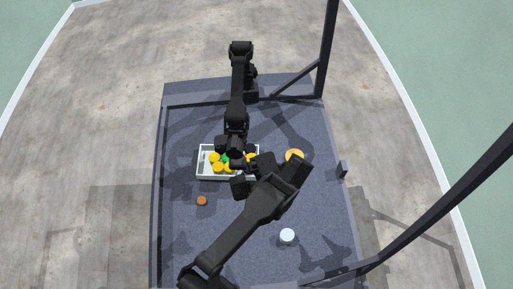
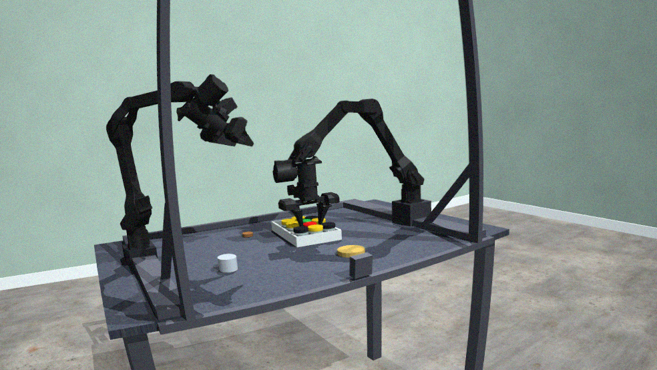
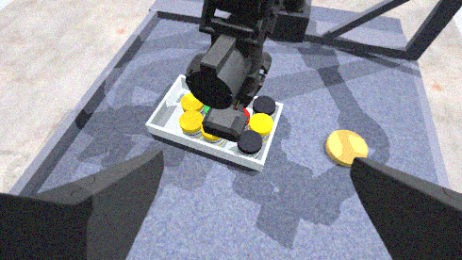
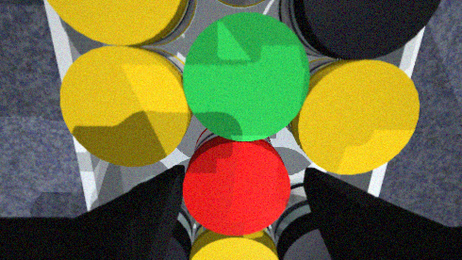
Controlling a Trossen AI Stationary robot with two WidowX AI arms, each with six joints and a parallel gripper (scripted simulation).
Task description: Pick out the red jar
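Right now my right hand is 50 mm short of the green jar and 40 mm above it. From my right hand the other things lie so: yellow jar 40 mm to the right, 40 mm below, 30 mm ahead; then red jar 40 mm below; then black-capped jar 40 mm to the right, 40 mm below, 40 mm behind.
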